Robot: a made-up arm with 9 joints. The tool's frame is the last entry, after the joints.
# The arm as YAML. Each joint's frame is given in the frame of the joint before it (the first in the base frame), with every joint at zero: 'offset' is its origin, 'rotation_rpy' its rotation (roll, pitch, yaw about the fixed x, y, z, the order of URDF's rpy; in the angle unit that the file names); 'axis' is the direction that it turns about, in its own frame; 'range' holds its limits. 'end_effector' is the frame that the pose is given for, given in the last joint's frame.
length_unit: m
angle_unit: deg
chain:
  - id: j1
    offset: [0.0, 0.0, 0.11]
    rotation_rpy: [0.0, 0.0, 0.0]
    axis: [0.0, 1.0, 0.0]
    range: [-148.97, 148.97]
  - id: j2
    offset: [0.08, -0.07, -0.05]
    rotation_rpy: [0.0, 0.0, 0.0]
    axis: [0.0, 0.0, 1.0]
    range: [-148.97, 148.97]
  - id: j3
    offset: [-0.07, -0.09, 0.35]
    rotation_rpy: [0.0, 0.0, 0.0]
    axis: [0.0, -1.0, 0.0]
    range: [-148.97, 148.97]
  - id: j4
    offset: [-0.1, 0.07, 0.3]
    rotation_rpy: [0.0, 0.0, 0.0]
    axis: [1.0, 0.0, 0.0]
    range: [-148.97, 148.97]
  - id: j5
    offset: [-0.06, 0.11, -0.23]
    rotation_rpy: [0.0, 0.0, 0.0]
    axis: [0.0, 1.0, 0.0]
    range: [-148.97, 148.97]
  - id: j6
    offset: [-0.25, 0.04, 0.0]
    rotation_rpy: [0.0, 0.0, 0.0]
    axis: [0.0, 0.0, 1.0]
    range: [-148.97, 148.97]
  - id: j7
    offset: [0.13, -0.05, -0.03]
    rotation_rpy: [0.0, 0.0, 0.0]
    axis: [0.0, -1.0, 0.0]
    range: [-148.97, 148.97]
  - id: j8
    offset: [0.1, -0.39, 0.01]
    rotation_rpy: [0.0, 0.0, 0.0]
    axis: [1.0, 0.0, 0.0]
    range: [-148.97, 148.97]
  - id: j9
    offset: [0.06, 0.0, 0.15]
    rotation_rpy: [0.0, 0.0, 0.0]
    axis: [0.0, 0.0, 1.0]
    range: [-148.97, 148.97]
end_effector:
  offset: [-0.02, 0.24, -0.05]
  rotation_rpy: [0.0, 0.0, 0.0]
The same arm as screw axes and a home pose.
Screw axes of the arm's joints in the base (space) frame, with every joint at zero. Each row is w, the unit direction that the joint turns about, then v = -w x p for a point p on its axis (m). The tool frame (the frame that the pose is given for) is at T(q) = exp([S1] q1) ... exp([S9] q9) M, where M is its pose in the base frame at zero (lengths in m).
S1 = (0, 1, 0, -0.1100, 0.0000, 0.0000)
S2 = (0, 0, 1, -0.0700, -0.0800, 0.0000)
S3 = (0, -1, 0, 0.4100, 0.0000, -0.0100)
S4 = (1, 0, 0, 0.0000, 0.7100, 0.0900)
S5 = (0, 1, 0, -0.4800, 0.0000, -0.1500)
S6 = (0, 0, 1, 0.0600, 0.4000, 0.0000)
S7 = (0, -1, 0, 0.4500, 0.0000, 0.2700)
S8 = (1, 0, 0, 0.0000, 0.4600, 0.3800)
S9 = (0, 0, 1, -0.3800, 0.1100, 0.0000)
M: xyz -0.1300 -0.1400 0.5600 (m) quaternion w x y z 1 0 0 0
Joint limits (deg, base to tool): -148.97..148.97 -148.97..148.97 -148.97..148.97 -148.97..148.97 -148.97..148.97 -148.97..148.97 -148.97..148.97 -148.97..148.97 -148.97..148.97

